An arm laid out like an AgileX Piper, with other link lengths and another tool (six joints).
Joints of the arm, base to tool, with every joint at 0 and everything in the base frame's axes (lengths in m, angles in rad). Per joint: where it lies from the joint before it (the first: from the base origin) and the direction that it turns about. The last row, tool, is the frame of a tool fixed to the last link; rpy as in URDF.
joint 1: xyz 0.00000 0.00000 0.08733 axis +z
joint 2: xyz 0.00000 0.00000 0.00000 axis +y
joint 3: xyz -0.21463 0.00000 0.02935 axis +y
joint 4: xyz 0.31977 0.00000 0.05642 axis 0.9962 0 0.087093
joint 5: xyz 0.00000 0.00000 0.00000 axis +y
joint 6: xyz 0.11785 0.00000 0.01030 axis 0.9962 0 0.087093
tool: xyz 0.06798 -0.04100 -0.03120 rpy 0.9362 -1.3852 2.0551
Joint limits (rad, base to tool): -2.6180..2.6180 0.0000..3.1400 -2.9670..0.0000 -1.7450..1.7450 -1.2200..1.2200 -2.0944..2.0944
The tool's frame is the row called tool.
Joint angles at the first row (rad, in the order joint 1, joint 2, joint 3, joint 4, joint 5, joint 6):
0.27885, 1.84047, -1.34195, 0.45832, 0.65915, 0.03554
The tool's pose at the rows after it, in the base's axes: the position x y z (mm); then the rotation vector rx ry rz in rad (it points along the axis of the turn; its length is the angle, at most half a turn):
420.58 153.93 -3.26 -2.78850 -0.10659 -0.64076
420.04 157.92 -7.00 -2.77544 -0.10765 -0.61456
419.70 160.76 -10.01 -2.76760 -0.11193 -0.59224
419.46 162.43 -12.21 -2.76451 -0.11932 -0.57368
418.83 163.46 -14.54 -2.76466 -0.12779 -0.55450
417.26 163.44 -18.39 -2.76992 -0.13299 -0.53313
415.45 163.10 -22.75 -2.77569 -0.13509 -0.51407
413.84 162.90 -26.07 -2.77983 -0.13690 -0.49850
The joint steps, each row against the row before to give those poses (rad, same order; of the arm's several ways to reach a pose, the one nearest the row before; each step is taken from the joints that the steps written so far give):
0.00007, 0.01829, -0.00868, 0.03505, 0.00848, -0.01915
-0.00023, 0.01826, -0.01094, 0.03011, 0.01055, -0.01865
-0.00008, 0.01630, -0.01143, 0.01926, 0.01134, -0.01301
-0.00015, 0.01351, -0.01108, 0.00963, 0.01195, -0.00835
-0.00001, 0.01241, -0.00984, 0.00446, 0.01252, -0.00530
0.00000, 0.01153, -0.00456, -0.00089, 0.00953, -0.00069
0.00001, 0.00990, -0.00060, -0.00096, 0.00527, -0.00005
0.00008, 0.00732, -0.00008, -0.00034, 0.00459, -0.00020

